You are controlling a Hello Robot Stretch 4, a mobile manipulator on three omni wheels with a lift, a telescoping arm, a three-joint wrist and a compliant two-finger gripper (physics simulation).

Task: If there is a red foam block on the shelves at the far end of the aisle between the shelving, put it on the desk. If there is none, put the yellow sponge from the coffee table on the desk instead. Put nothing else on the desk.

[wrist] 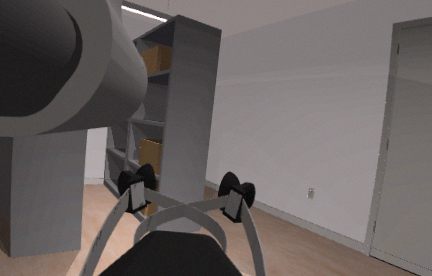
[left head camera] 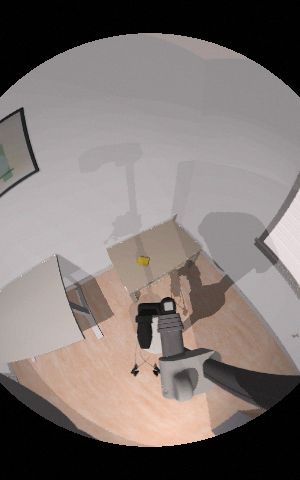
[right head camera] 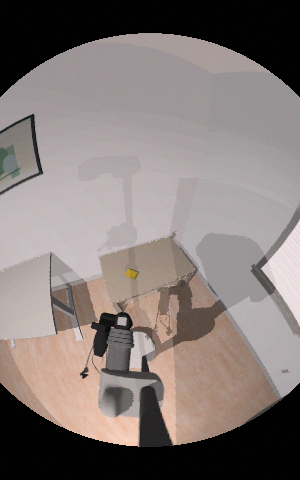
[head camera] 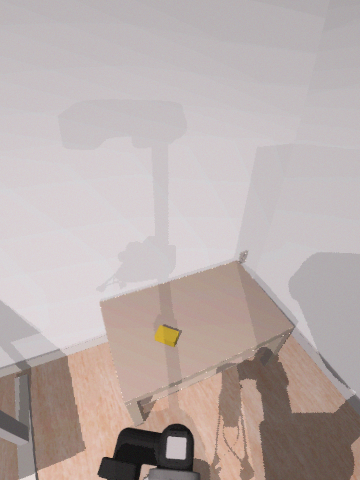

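Pixels of known places: gripper, fingertip midpoint: (wrist: 187, 183) (left head camera: 145, 376) (right head camera: 92, 382); robot's base, origin of the base link: (left head camera: 156, 333) (right head camera: 134, 348).
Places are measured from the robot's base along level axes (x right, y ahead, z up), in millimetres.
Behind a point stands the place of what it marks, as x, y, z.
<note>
The yellow sponge (head camera: 167, 335) {-73, 689, 467} (left head camera: 143, 260) {-71, 688, 467} (right head camera: 132, 273) {-60, 689, 467} lies on the top of the low beige coffee table (head camera: 215, 310) {165, 881, 422} (left head camera: 170, 250) {214, 806, 422} (right head camera: 160, 265) {205, 832, 422}, left of its middle. The desk (left head camera: 35, 310) {-957, 123, 692} (right head camera: 25, 300) {-888, 130, 692} has a pale top and stands to the left of the coffee table. My gripper (wrist: 187, 183) {-105, -136, 950} (left head camera: 145, 370) {-105, -136, 950} is open and empty, its fingertips well apart. It is over the floor on the near side of the coffee table, away from the sponge. Tall grey shelving (wrist: 190, 120) {-187, -2242, 1010} shows in the wrist view; much of its shelves is hidden. No red foam block shows.
Brown boxes (wrist: 157, 59) {178, -2486, 1553} (wrist: 151, 156) {131, -2387, 642} stand on the shelving. Another grey unit's side (wrist: 47, 195) {759, -1727, 399} is at left in the wrist view, a door (wrist: 410, 150) {-1987, -1718, 971} at right. Walls meet behind the coffee table. A desk leg (head camera: 22, 425) {-795, 297, 70} is at lower left in the head view.
</note>
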